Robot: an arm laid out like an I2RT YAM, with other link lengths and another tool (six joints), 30 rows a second.
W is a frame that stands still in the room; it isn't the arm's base.
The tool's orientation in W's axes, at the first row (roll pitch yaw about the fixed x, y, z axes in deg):
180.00, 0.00, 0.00
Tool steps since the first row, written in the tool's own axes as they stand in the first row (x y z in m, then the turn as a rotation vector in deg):
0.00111, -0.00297, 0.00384, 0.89, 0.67, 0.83
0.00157, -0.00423, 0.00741, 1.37, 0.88, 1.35
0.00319, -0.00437, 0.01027, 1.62, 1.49, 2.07
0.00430, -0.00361, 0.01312, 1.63, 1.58, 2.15
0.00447, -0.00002, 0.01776, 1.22, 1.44, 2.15
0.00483, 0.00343, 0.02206, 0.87, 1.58, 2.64
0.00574, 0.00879, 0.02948, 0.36, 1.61, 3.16
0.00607, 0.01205, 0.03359, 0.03, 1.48, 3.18
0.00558, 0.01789, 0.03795, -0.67, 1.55, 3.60
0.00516, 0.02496, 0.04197, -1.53, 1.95, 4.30
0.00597, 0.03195, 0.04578, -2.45, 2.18, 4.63
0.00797, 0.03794, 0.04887, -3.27, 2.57, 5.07
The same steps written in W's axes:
0.00111, 0.00297, -0.00384, 0.89, -0.67, -0.83
0.00157, 0.00423, -0.00741, 1.37, -0.88, -1.35
0.00319, 0.00437, -0.01027, 1.62, -1.49, -2.07
0.00430, 0.00361, -0.01312, 1.63, -1.58, -2.15
0.00447, 0.00002, -0.01776, 1.22, -1.44, -2.15
0.00483, -0.00343, -0.02206, 0.87, -1.58, -2.64
0.00574, -0.00879, -0.02948, 0.36, -1.61, -3.16
0.00607, -0.01205, -0.03359, 0.03, -1.48, -3.18
0.00558, -0.01789, -0.03795, -0.67, -1.55, -3.60
0.00516, -0.02496, -0.04197, -1.53, -1.95, -4.30
0.00597, -0.03195, -0.04578, -2.45, -2.18, -4.63
0.00797, -0.03794, -0.04887, -3.27, -2.57, -5.07

